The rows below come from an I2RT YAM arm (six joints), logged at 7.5 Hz.
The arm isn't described. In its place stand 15 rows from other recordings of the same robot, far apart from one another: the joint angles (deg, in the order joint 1, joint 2, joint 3, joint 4, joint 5, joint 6), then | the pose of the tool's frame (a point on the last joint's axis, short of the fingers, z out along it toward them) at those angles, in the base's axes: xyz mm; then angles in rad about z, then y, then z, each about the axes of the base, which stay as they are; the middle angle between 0 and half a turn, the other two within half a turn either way.
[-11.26, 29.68, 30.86, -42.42, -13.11, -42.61] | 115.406 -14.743 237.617 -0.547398 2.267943 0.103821
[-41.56, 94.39, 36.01, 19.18, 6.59, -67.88] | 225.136 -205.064 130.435 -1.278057 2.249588 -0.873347
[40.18, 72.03, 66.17, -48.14, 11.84, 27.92] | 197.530 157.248 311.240 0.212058 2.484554 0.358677
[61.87, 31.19, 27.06, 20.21, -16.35, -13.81] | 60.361 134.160 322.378 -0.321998 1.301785 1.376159
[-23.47, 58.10, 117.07, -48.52, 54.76, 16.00] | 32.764 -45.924 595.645 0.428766 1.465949 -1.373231
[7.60, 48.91, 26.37, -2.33, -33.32, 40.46] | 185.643 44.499 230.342 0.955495 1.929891 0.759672
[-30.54, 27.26, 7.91, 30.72, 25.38, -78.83] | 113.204 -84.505 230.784 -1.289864 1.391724 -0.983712
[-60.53, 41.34, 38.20, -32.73, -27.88, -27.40] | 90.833 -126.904 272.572 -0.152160 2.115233 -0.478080
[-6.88, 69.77, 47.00, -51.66, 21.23, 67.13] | 203.577 -37.548 218.467 0.256699 2.685835 -1.086253
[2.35, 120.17, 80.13, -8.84, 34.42, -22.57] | 447.275 -1.784 152.192 -0.968542 2.241372 -0.764925
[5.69, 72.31, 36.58, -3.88, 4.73, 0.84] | 257.064 22.663 200.855 -0.053475 2.259306 -0.007682
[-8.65, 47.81, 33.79, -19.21, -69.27, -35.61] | 170.480 7.744 260.507 -0.071795 1.766007 1.113229
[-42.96, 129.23, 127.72, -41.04, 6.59, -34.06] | 373.395 -353.292 297.566 -0.699418 2.307386 -0.905346
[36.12, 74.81, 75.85, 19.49, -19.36, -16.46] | 231.702 183.694 470.445 -0.410791 1.233574 0.989359
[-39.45, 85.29, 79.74, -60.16, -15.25, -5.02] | 231.847 -178.654 313.879 0.440076 2.645354 -0.103237
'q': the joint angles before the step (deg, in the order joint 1, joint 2, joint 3, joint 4, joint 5, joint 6). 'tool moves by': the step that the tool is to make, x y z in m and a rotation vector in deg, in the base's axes. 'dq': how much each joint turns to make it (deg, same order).
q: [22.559 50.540 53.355 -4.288 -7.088 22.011]
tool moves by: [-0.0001 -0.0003 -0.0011 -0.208 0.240 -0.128]
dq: [-0.054 -0.079 -0.143 -0.249 0.077 -0.099]
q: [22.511 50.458 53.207 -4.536 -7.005 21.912]
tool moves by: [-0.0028 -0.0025 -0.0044 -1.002 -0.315 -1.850]
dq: [-0.026 -1.100 -1.279 -0.019 1.858 -0.991]
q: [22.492 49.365 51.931 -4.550 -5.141 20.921]
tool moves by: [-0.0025 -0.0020 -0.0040 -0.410 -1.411 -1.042]
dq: [-0.083 -1.133 -1.751 1.692 0.982 -0.896]
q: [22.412 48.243 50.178 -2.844 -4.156 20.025]
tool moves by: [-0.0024 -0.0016 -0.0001 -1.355 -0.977 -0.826]
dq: [-0.014 -0.710 -0.342 -0.086 0.834 -1.617]
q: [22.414 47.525 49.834 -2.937 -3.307 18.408]
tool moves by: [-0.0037 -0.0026 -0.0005 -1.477 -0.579 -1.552]
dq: [-0.007 -1.058 -0.345 -0.810 1.564 -1.569]
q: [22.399 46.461 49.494 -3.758 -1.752 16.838]
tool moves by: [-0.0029 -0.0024 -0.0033 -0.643 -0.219 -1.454]
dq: [-0.078 -1.069 -1.015 -0.109 1.384 -0.660]
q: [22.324 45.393 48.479 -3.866 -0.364 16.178]
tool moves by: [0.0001 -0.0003 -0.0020 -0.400 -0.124 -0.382]
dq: [-0.028 -0.141 -0.489 0.310 0.359 -0.412]
